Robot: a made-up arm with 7 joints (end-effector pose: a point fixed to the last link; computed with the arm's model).
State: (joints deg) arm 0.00 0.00 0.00 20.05 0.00 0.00 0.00
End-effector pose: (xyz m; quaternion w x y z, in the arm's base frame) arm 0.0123 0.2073 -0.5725 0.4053 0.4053 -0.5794 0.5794
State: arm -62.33 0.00 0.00 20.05 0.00 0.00 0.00
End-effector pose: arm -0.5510 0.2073 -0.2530 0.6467 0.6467 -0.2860 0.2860
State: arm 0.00 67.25 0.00 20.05 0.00 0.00 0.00
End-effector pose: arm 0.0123 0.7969 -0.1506 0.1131 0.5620 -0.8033 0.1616
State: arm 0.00 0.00 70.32 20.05 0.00 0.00 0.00
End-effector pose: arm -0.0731 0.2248 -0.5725 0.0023 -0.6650 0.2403 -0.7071
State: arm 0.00 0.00 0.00 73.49 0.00 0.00 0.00
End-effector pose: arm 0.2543 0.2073 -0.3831 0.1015 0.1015 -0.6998 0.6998
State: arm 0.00 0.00 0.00 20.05 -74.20 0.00 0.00
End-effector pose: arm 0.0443 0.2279 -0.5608 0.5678 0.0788 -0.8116 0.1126
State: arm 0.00 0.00 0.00 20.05 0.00 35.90 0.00
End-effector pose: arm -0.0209 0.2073 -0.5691 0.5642 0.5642 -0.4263 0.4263
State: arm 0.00 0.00 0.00 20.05 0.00 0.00 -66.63
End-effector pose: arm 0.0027 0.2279 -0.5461 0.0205 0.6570 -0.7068 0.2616
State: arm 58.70 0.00 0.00 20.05 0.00 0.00 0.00
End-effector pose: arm 0.5384 0.2073 -0.2570 0.0693 0.0693 -0.7037 0.7037
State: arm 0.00 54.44 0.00 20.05 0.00 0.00 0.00
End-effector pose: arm 0.0123 0.7301 -0.2805 0.1750 0.5458 -0.7803 0.2502
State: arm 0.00 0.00 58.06 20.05 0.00 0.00 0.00
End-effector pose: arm -0.0577 0.2296 -0.5725 0.0732 0.6356 -0.3099 0.7033
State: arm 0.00 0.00 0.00 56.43 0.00 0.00 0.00
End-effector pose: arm 0.1979 0.2073 -0.4674 0.2042 0.2042 -0.6770 0.6770
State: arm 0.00 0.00 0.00 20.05 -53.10 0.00 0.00
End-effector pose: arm 0.0330 0.2269 -0.5650 0.5438 0.1814 -0.7773 0.2593
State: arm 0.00 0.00 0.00 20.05 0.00 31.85 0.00
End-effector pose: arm -0.0174 0.2073 -0.5706 0.5487 0.5487 -0.4460 0.4460
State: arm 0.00 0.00 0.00 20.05 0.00 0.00 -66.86
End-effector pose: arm 0.0026 0.2279 -0.5460 0.0191 0.6575 -0.7068 0.2602
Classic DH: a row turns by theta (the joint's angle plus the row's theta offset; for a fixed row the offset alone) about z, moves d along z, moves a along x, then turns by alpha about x. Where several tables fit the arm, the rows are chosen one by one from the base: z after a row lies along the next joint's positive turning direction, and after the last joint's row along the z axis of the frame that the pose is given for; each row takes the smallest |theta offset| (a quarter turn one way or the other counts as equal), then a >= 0, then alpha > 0; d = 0 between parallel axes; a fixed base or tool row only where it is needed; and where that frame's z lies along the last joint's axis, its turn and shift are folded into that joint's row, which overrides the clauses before.
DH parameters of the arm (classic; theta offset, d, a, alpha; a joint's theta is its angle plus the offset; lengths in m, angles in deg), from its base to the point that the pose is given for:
base (fixed): 0 0.053 -0.0052 90
joint 1: 90 -0.1849 0.0287 90
joint 2: 90 -0.0376 0.0295 90
joint 3: -90 -0.3192 0.012 -90
joint 4: 0 -0.0397 0.0212 90
joint 5: 0 -0.284 0.0232 90
joint 6: -90 0.0011 0.024 -90
joint 7: 0 0.0074 0.0297 -90
tool (fixed): 180 -0.0111 0 0

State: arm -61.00 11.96 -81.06 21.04 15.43 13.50 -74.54
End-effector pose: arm -0.5108 0.2591 -0.2607 0.6153 0.1781 -0.7598 -0.1116
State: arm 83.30 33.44 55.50 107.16 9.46 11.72 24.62
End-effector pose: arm 0.0702 0.5549 0.1672 0.7475 0.2926 0.4531 -0.3878
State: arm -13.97 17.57 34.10 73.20 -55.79 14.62 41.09
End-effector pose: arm 0.0681 0.5096 -0.3352 0.4266 0.3837 -0.7713 0.2756
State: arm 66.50 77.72 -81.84 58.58 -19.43 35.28 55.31
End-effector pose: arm 0.3065 0.6771 -0.0432 0.4955 0.4773 -0.7256 0.0091
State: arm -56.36 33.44 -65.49 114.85 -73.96 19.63 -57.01
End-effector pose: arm -0.1377 0.0900 -0.2205 0.0491 -0.2386 -0.9124 0.3289
